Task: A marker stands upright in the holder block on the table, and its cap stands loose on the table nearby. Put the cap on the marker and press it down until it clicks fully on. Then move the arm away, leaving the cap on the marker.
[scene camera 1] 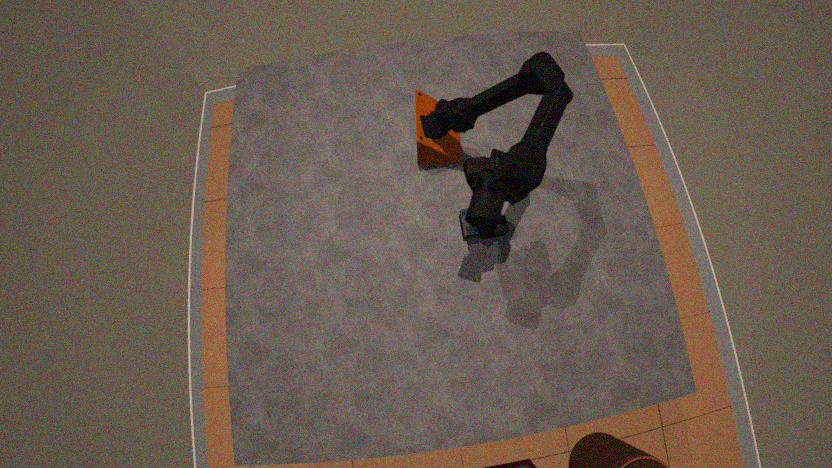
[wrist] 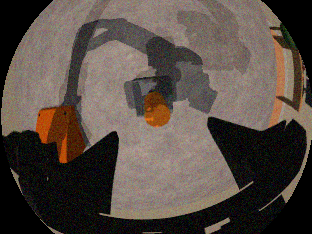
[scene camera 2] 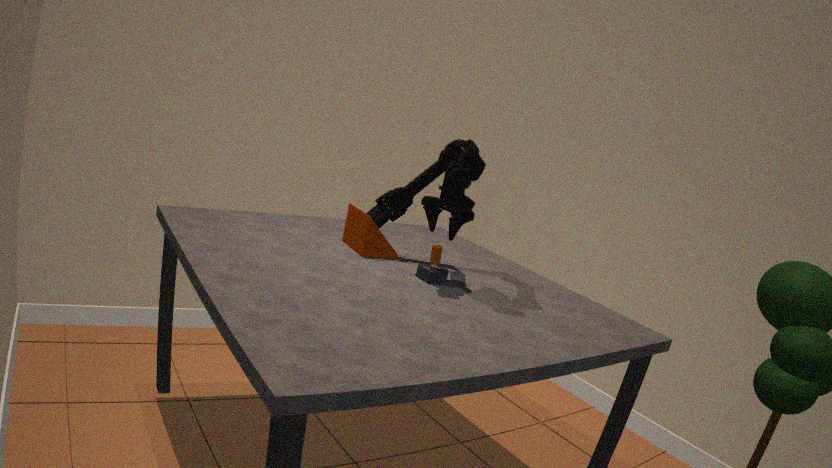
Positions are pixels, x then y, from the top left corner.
Labels:
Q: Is the gripper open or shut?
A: Open.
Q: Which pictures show the gripper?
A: Scene camera 1, the wrist view and scene camera 2: all of them.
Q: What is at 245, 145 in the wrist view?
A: The gripper.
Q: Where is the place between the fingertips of the gripper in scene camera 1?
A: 479, 210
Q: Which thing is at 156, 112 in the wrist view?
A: An orange cap.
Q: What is the gripper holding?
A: Nothing.

